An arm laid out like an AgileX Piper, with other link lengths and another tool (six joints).
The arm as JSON. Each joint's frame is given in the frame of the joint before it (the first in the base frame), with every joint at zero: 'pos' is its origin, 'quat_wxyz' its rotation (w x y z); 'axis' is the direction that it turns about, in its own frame. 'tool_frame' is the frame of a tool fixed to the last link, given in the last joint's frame.
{
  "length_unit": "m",
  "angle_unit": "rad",
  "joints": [
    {
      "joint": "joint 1",
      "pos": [
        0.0,
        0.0,
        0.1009
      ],
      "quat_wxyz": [
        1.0,
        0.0,
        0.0,
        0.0
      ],
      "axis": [
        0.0,
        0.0,
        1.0
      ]
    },
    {
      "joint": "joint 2",
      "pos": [
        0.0,
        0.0,
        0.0
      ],
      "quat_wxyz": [
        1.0,
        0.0,
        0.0,
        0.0
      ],
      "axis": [
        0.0,
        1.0,
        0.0
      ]
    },
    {
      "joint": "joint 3",
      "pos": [
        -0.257,
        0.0,
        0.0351
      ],
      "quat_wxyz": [
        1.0,
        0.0,
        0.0,
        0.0
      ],
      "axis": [
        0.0,
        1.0,
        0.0
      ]
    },
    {
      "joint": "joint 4",
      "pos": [
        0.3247,
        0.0,
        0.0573
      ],
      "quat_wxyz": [
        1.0,
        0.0,
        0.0,
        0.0
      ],
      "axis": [
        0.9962,
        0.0,
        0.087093
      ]
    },
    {
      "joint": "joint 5",
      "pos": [
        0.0,
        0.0,
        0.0
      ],
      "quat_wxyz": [
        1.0,
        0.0,
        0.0,
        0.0
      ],
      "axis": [
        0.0,
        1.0,
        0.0
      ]
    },
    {
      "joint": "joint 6",
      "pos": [
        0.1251,
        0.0,
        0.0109
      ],
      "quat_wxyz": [
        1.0,
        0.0,
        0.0,
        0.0
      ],
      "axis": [
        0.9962,
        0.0,
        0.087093
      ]
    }
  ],
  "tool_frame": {
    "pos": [
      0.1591,
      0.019,
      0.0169
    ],
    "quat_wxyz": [
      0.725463,
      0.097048,
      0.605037,
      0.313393
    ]
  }
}
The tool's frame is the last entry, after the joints.
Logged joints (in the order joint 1, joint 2, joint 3, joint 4, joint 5, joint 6), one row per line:
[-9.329 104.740 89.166 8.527 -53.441 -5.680]
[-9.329 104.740 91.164 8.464 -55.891 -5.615]
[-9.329 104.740 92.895 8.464 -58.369 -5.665]
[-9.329 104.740 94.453 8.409 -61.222 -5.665]
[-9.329 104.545 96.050 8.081 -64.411 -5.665]
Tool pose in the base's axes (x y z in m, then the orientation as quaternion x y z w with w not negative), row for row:
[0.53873 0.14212 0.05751 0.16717 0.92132 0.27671 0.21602]
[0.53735 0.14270 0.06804 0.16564 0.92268 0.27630 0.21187]
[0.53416 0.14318 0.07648 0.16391 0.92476 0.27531 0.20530]
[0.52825 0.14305 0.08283 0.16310 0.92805 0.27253 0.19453]
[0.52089 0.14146 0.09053 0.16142 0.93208 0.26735 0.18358]
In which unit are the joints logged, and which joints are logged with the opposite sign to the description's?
The joints are logged in degrees. Opposite sign: joint 1, joint 3, joint 5.
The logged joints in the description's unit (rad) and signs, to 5 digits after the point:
[0.16282 1.82806 -1.55624 0.14882 0.93272 -0.09913]
[0.16282 1.82806 -1.59111 0.14772 0.97548 -0.09800]
[0.16282 1.82806 -1.62132 0.14772 1.01873 -0.09887]
[0.16282 1.82806 -1.64852 0.14676 1.06853 -0.09887]
[0.16282 1.82465 -1.67639 0.14104 1.12418 -0.09887]

